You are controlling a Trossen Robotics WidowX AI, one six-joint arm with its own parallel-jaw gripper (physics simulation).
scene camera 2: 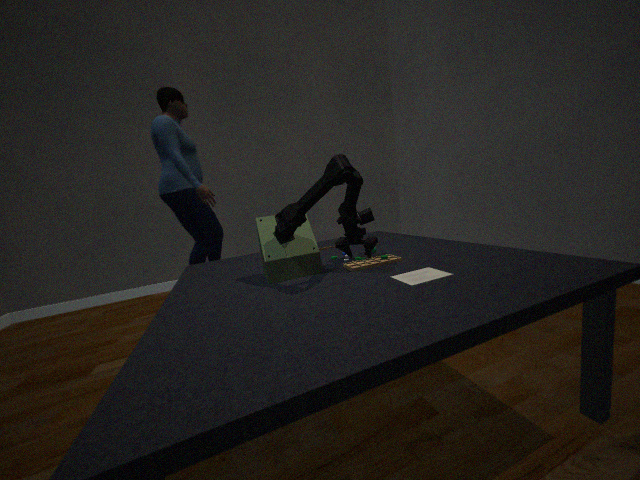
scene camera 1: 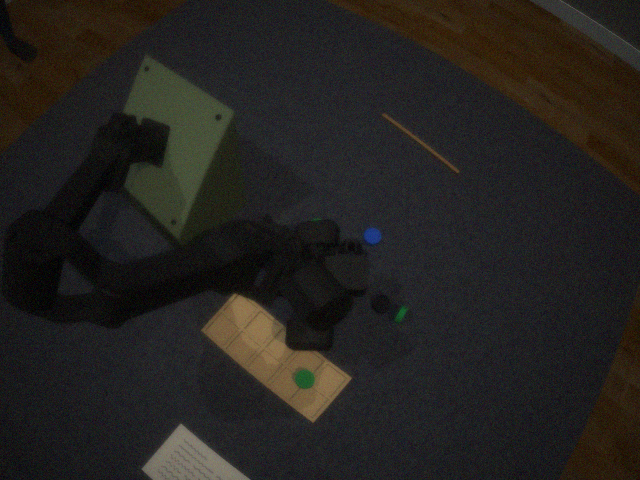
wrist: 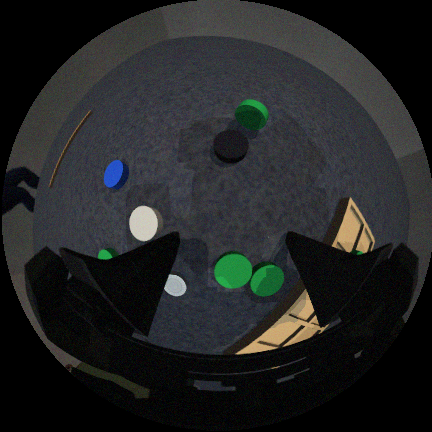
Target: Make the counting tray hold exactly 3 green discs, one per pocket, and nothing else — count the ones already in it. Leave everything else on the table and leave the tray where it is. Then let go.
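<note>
The wooden counting tray (scene camera 1: 222, 329) (scene camera 2: 356, 266) (wrist: 350, 225) has two rows of pockets. One green disc (scene camera 1: 304, 378) (scene camera 2: 384, 256) (wrist: 358, 253) is on it toward its far end; I cannot tell its exact pocket. My gripper (scene camera 1: 314, 284) (scene camera 2: 359, 254) (wrist: 234, 237) is open and empty, low beside the tray. In the wrist view, a green disc (wrist: 233, 270) and another green disc (wrist: 267, 279) lie side by side near the tray, between the finger lines. A tilted green disc (scene camera 1: 401, 314) (wrist: 251, 114) stands farther off. Another green disc (scene camera 1: 315, 220) (wrist: 106, 255) is partly hidden by a finger.
A black disc (scene camera 1: 381, 303) (wrist: 231, 146), a blue disc (scene camera 1: 372, 236) (wrist: 115, 174), a white disc (wrist: 144, 223) and a pale grey disc (wrist: 175, 285) lie around. A thin stick (scene camera 1: 419, 142), a green sloped block (scene camera 1: 201, 134) and a paper sheet (scene camera 1: 191, 457) (scene camera 2: 421, 275) are there.
</note>
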